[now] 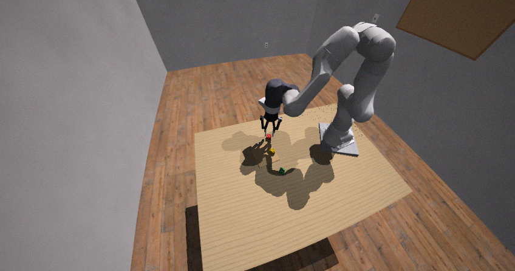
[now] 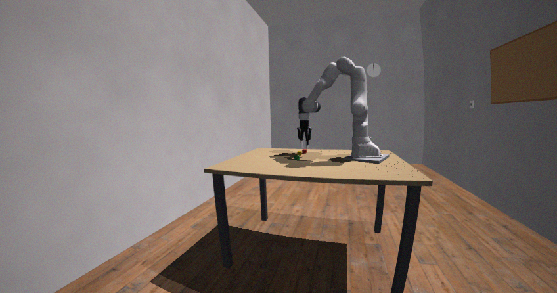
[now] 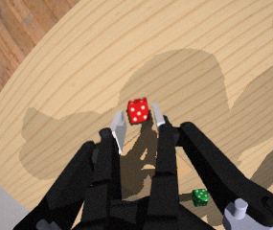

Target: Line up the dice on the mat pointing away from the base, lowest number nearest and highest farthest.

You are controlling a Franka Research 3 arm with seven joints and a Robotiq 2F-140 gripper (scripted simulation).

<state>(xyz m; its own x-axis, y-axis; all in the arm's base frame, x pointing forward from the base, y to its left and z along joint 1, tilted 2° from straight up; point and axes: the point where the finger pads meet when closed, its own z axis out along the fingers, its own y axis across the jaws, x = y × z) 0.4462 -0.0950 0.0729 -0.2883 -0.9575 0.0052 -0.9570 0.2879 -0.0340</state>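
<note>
The red die lies 60 mm below my hand. The rest, counted from my hand: yellow die (120 mm to the left, 50 mm below, 10 mm ahead); then green die (260 mm to the left, 60 mm below, 20 mm behind); then tan mat (120 mm to the left, 70 mm below, 50 mm ahead).
</note>
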